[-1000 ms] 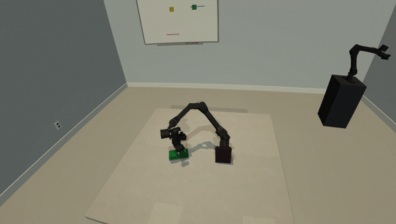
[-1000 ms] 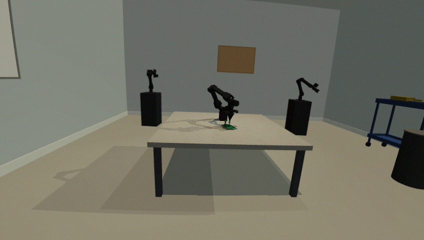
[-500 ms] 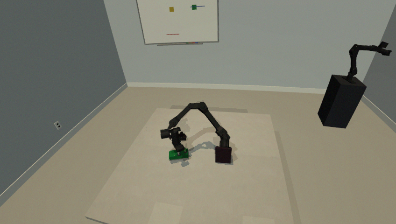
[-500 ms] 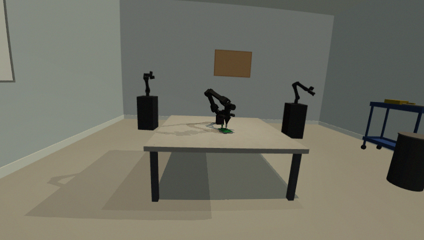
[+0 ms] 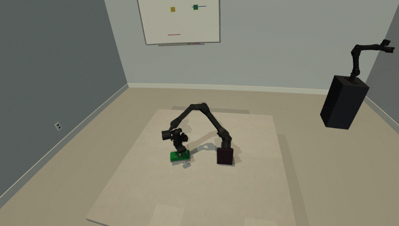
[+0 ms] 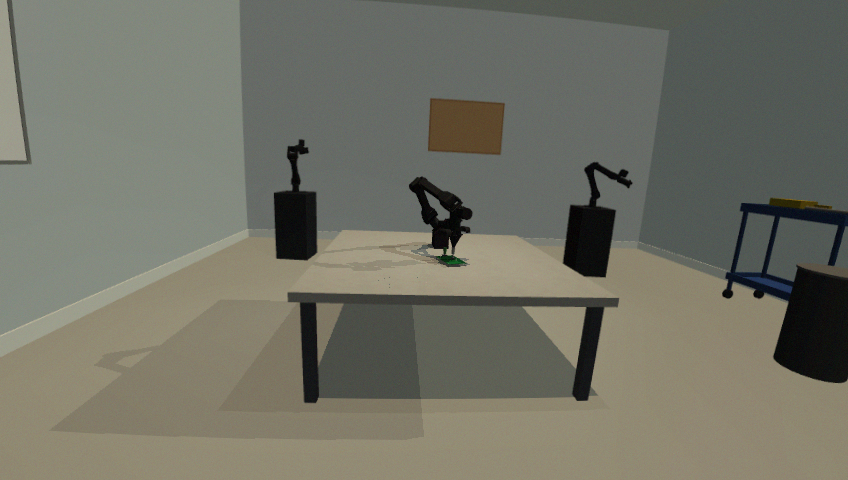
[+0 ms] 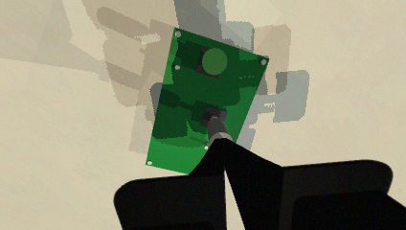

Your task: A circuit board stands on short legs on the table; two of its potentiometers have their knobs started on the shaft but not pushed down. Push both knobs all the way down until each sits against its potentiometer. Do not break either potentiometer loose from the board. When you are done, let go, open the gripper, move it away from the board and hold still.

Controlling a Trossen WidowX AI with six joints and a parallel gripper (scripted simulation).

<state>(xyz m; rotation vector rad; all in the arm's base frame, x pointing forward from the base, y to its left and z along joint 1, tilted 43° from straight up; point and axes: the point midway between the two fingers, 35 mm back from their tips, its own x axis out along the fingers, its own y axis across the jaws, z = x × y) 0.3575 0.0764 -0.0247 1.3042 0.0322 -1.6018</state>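
Right now the white knob is 20 mm below my gripper tip. Also, from my gripper tip: green knob (40 mm behind, 40 mm to the right, 30 mm below).
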